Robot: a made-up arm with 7 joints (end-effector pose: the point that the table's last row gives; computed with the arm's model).
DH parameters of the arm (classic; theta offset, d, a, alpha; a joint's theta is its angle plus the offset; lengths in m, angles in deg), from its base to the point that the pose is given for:
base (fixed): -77.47 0 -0.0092 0
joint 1: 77.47 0.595 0.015 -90
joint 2: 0 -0.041 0.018 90
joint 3: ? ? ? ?
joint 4: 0 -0.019 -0.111 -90
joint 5: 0 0.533 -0.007 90
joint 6: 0 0.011 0.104 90
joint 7: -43.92 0 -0.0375 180
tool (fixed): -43.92 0.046 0 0
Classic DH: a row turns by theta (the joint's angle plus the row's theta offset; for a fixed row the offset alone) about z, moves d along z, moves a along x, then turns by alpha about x.
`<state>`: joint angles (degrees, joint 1 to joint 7).
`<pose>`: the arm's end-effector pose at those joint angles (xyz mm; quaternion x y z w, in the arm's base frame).
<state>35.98 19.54 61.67 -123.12 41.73 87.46 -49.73</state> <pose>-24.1 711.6 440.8 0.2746 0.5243 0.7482 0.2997</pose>
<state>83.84 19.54 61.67 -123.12 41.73 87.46 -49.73</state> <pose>-537.8 464.0 440.8 -0.0383 -0.5907 -0.8055 0.0296</pose>
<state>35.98 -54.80 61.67 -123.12 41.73 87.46 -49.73</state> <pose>-128.4 635.9 919.1 -0.0406 0.0057 0.9166 0.3977</pose>
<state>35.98 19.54 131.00 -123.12 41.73 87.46 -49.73</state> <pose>-640.2 219.3 720.3 -0.0746 -0.4968 -0.8261 0.2555</pose>
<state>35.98 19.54 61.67 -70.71 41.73 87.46 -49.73</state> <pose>136.4 792.9 987.3 0.4744 0.1345 0.8398 0.2270</pose>
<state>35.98 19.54 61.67 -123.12 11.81 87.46 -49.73</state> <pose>-29.8 733.8 467.6 0.0621 0.4439 0.8609 0.2407</pose>
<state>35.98 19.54 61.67 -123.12 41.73 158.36 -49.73</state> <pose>62.0 676.2 537.7 0.3716 -0.0163 0.7386 0.5622</pose>
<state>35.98 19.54 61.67 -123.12 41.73 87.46 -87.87</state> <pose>-37.0 730.7 432.3 0.4309 0.4058 0.8051 0.0388</pose>
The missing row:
joint 3: 0 0.236 0.134 90
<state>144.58 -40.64 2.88 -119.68 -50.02 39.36 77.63</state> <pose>-462.6 330.8 1077.9 -0.1392 -0.4641 0.2979 0.8225</pose>
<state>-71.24 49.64 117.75 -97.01 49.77 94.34 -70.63</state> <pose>657.4 203.0 1000.1 0.6793 -0.2910 0.6002 0.3060</pose>
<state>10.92 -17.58 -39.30 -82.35 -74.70 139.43 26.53</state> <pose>493.7 -279.2 1212.5 -0.5258 -0.4704 -0.2252 0.6720</pose>
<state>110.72 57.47 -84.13 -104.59 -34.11 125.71 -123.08</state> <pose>638.3 635.8 610.5 0.4859 -0.4726 -0.7351 0.0143</pose>
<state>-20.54 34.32 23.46 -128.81 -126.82 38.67 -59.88</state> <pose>631.8 49.9 180.6 -0.5465 0.7513 0.3247 0.1775</pose>
